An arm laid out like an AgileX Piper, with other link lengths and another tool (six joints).
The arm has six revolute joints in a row. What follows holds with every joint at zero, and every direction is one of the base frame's.
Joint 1 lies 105.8 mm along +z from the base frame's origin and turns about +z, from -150 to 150 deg.
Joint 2 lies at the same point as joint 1 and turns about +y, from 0 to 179.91 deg.
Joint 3 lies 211.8 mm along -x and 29 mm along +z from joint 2 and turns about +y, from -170 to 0 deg.
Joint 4 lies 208.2 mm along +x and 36.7 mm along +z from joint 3 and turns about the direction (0.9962, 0, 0.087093), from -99.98 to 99.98 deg.
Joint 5 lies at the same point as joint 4 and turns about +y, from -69.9 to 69.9 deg.
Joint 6 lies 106.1 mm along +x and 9.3 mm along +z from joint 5 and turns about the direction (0.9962, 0, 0.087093), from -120 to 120 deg.
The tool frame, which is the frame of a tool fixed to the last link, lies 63.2 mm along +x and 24 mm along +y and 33.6 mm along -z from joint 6; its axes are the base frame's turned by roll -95.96, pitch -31.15 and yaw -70.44 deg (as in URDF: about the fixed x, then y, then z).
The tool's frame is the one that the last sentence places.
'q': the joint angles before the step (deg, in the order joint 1, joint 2, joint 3, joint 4, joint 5, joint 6). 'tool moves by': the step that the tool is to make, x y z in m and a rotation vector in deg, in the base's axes. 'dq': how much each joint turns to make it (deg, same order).
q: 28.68 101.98 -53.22 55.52 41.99 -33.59
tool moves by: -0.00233 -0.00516 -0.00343 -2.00 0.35 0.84
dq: 0.00 0.00 0.00 -3.17 0.35 1.95
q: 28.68 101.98 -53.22 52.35 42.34 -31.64
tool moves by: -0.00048 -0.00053 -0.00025 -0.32 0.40 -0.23
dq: 0.00 0.00 0.01 -0.49 0.13 0.78
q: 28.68 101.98 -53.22 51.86 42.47 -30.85
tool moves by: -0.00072 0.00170 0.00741 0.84 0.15 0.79
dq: 0.00 -0.74 -0.93 -0.36 1.75 0.57
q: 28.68 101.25 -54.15 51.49 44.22 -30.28
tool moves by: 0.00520 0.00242 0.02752 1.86 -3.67 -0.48
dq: 0.00 -5.24 -1.82 -2.36 1.53 3.61
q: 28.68 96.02 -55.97 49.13 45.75 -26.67
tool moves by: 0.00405 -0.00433 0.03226 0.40 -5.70 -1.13
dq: 0.00 -7.32 -1.81 -5.64 1.14 6.01
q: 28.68 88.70 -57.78 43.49 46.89 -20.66
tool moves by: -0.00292 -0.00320 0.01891 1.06 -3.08 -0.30
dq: 0.00 -4.73 -0.12 -1.74 0.87 2.00
